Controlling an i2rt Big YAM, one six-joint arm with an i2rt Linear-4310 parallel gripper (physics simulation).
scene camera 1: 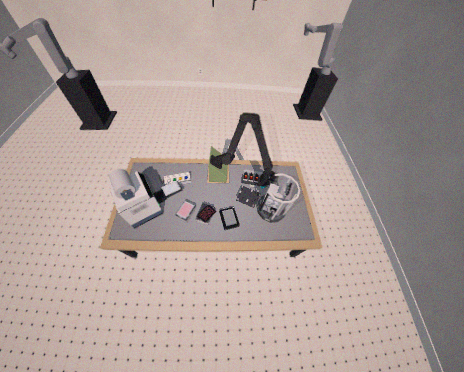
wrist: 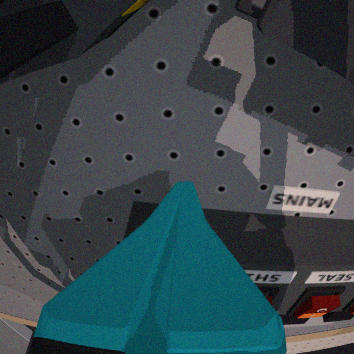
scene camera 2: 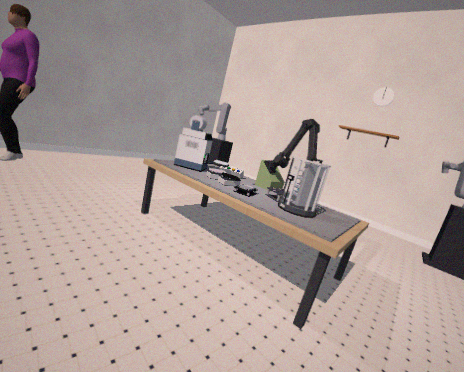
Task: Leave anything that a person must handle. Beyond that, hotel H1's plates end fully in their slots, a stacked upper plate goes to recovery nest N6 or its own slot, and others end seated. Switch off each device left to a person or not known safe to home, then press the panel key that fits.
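Pixels of known places: gripper, between the fingertips: [scene camera 1: 261, 188] [wrist: 185, 192]; arm's base, origin of its link: [scene camera 1: 215, 162] [scene camera 2: 269, 167].
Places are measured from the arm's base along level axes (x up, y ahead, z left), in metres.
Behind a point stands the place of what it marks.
Observation:
My gripper [wrist: 185, 192] {z 0.400, x -0.133, y 0.170 m} [scene camera 1: 263, 186] {z 0.400, x -0.133, y 0.170 m} is shut and empty. In the wrist view its teal fingertips stand over the left part of the black switch box [wrist: 320, 240] {z 0.324, x -0.154, y 0.106 m} [scene camera 1: 244, 178] {z 0.268, x -0.129, y 0.060 m}. They hide its left end; no SH2 label shows there. The MAINS label [wrist: 304, 200] {z 0.333, x -0.173, y 0.124 m}, the SEAL label [wrist: 334, 277] {z 0.315, x -0.134, y 0.092 m} and part of the SH1 label [wrist: 272, 277] {z 0.357, x -0.134, y 0.101 m} show. Under SEAL is a red rocker [wrist: 319, 305] {z 0.323, x -0.123, y 0.077 m} with an orange lower edge; under SH1 a sliver of red shows. A round clear-walled plate hotel [scene camera 1: 279, 200] {z 0.424, x 0.158, y 0.453 m} [scene camera 2: 306, 187] {z 0.526, x 0.003, y 0.450 m} stands at the right. The panel [scene camera 1: 178, 177] {z -0.312, x -0.102, y 0.086 m} has coloured keys.
A white machine [scene camera 1: 137, 205] {z -0.522, x 0.082, y 0.451 m} [scene camera 2: 192, 150] {z -0.510, x -0.013, y 0.445 m} stands at the left. A pink plate [scene camera 1: 185, 210] {z -0.232, x -0.113, y 0.393 m}, a dark red plate [scene camera 1: 206, 213] {z -0.068, x -0.104, y 0.423 m} and a black frame [scene camera 1: 229, 218] {z 0.110, x -0.132, y 0.453 m} lie along the front. A green board [scene camera 1: 218, 173] {z 0.024, x -0.057, y 0.073 m} is near the arm's base. A person [scene camera 2: 19, 65] stands away from the table.

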